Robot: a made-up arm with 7 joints.
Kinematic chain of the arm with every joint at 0, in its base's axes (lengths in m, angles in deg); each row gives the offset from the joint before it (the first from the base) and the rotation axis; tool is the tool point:
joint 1: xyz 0 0 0.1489 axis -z
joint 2: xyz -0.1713 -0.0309 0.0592 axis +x
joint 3: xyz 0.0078 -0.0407 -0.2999 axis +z
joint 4: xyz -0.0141 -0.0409 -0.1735 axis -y
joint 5: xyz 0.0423 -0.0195 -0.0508 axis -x
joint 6: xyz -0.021 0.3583 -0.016 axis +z
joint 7: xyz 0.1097 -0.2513 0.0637 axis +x
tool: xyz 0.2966 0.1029 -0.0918
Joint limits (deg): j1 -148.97..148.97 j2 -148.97..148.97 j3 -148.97..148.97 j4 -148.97..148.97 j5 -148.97..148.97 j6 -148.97..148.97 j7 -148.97..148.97
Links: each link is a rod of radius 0.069 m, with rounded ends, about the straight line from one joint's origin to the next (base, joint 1, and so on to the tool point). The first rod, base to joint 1, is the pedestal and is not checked.
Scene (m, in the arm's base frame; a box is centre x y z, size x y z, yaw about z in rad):
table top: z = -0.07
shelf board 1: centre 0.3 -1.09 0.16 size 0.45 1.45 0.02 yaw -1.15
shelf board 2: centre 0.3 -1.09 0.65 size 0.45 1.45 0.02 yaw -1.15
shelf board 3: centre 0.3 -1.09 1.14 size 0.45 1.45 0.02 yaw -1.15
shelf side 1: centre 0.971 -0.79 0.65 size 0.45 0.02 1 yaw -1.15
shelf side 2: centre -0.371 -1.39 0.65 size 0.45 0.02 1 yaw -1.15
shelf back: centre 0.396 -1.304 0.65 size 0.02 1.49 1 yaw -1.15
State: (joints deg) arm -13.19 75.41 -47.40 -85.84 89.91 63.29 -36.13
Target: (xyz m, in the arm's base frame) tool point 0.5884 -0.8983 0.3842
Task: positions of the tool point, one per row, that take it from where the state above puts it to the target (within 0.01 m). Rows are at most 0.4 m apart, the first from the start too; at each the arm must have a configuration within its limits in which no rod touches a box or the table.
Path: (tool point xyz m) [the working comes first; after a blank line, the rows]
Joints at the target: -139.15 94.45 -34.30 -114.46 103.58 95.99 -41.58
Straight joint move there: clear.

1: -1.0924 0.4454 0.3602
2: -1.1648 0.0878 0.4035
3: -1.1214 -0.2752 0.4360
4: -0.9668 -0.6049 0.4569
5: -0.7182 -0.8679 0.4658
6: -0.4031 -1.0374 0.4627
7: -0.0558 -1.0986 0.4476
8: 0.2862 -1.0489 0.4214
9: 0.5885 -0.8982 0.3843

